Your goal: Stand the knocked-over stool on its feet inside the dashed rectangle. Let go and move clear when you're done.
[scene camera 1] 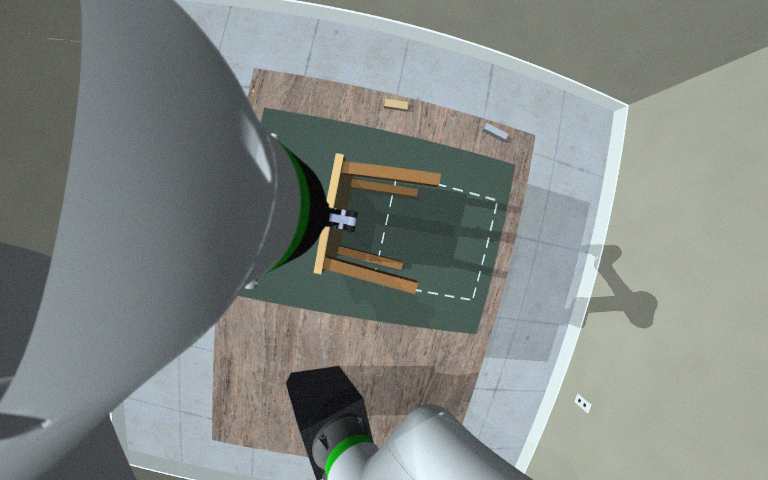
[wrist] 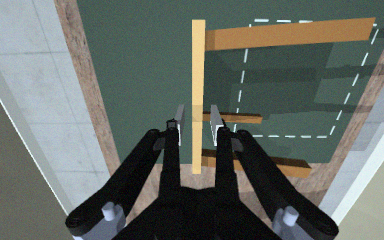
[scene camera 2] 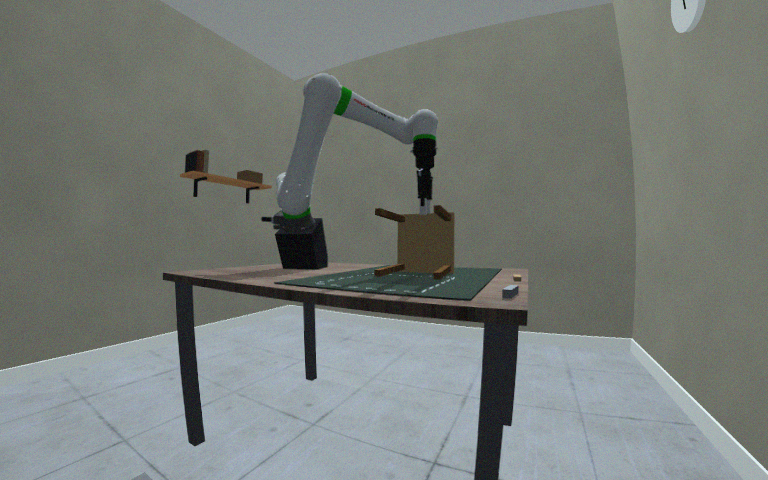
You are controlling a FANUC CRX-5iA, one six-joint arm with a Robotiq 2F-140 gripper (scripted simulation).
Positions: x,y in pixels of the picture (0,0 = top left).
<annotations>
A stool shows in scene camera 1, in the wrist view (348,29) and in scene camera 2. The same spot on the stool: (scene camera 1: 342,181) is (scene camera 2: 442,225).
</annotations>
